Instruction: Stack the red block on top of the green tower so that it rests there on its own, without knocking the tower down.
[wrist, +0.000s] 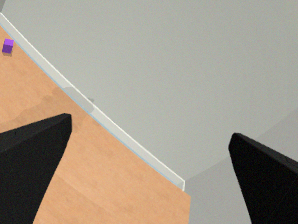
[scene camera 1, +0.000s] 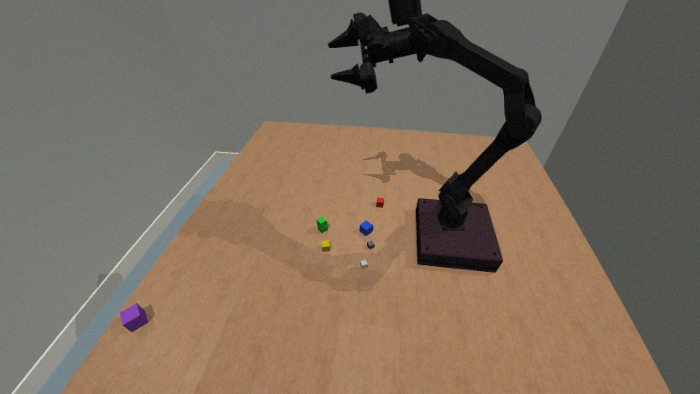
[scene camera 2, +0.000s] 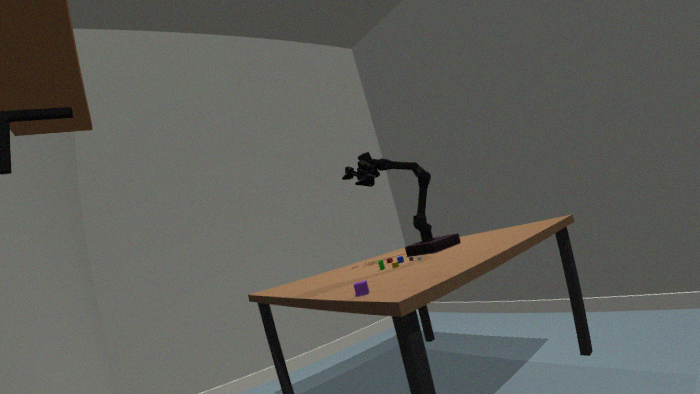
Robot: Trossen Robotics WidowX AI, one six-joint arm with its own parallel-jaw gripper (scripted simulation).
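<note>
Scene camera 1 gives me my gripper [scene camera 1: 329, 61], which is open and holds nothing. In the wrist view I find my gripper [wrist: 154, 132] too.
</note>
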